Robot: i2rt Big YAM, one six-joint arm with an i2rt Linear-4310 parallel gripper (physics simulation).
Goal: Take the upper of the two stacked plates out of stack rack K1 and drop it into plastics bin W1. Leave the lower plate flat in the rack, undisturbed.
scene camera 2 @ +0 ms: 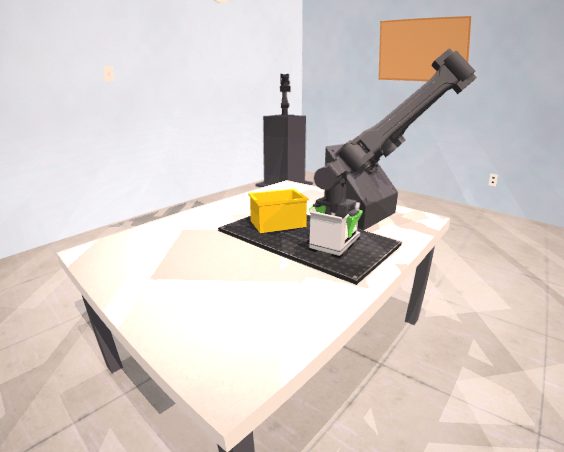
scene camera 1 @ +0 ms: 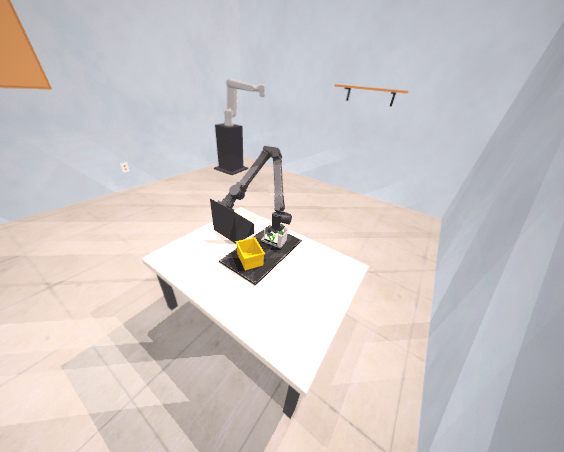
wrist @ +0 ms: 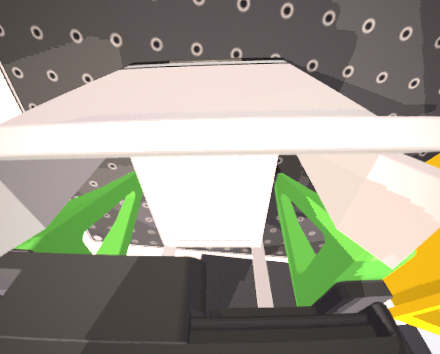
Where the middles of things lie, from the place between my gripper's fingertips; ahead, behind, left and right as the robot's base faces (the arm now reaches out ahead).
The white plate (wrist: 196,201) is 1 cm above my hand.
